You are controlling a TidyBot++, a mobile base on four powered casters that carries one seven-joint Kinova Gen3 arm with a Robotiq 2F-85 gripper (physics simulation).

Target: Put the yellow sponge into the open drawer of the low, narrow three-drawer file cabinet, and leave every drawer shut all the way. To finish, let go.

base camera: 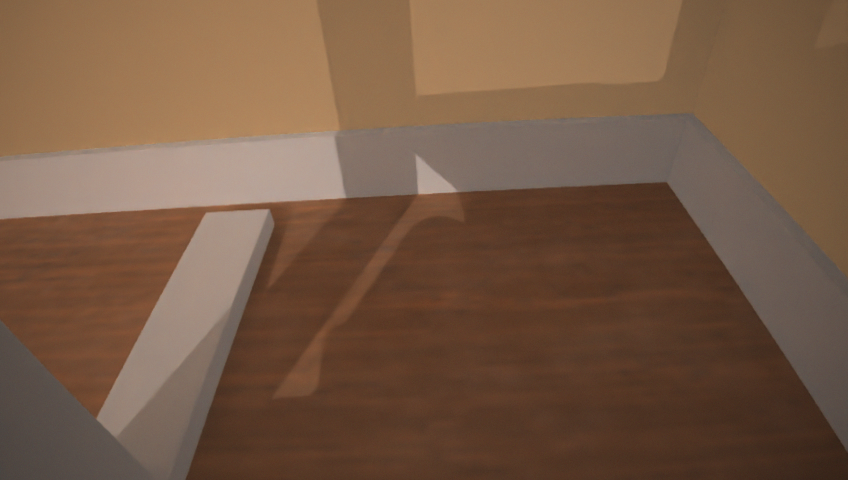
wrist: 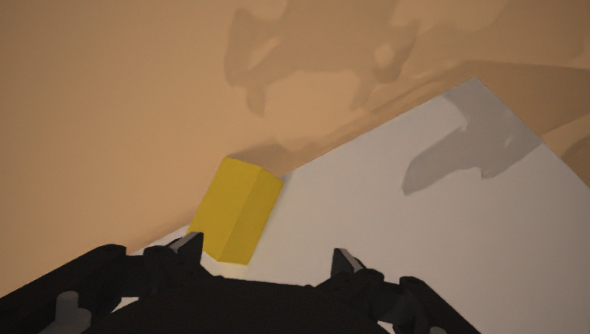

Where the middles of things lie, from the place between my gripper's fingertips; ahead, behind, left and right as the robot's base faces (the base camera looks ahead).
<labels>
The yellow sponge point(wrist: 235, 209) lies 90 mm ahead of my hand, 70 mm to the left of it and 60 mm below it.
</labels>
